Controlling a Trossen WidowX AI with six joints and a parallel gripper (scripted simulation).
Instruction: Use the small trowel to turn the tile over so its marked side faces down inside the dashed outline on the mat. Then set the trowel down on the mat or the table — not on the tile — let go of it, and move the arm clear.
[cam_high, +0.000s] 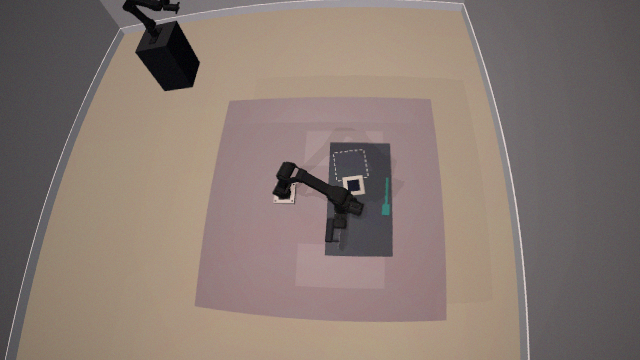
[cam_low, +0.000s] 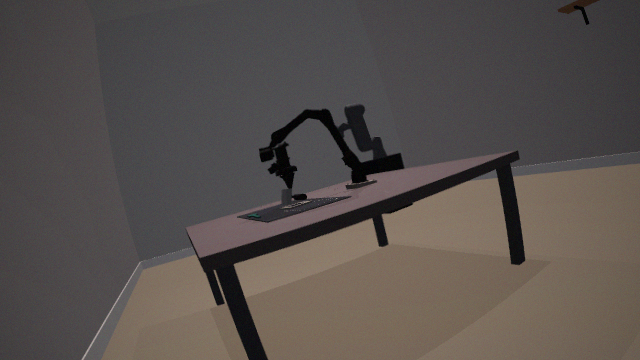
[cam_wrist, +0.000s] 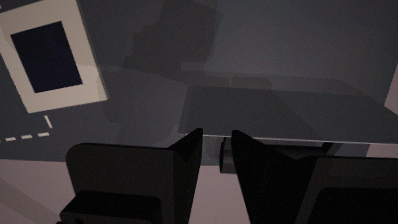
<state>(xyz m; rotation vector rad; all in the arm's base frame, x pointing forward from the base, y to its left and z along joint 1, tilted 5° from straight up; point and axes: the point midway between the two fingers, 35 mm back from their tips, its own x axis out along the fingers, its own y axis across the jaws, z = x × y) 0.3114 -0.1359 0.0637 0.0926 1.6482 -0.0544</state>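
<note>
The dark mat lies 12 cm to the left of my gripper tip, 9 cm below it and 9 cm ahead of it. Round my gripper tip: tile (18 cm to the left, 7 cm below, 6 cm ahead); teal long-handled tool (23 cm ahead, 9 cm to the left, 7 cm below).
</note>
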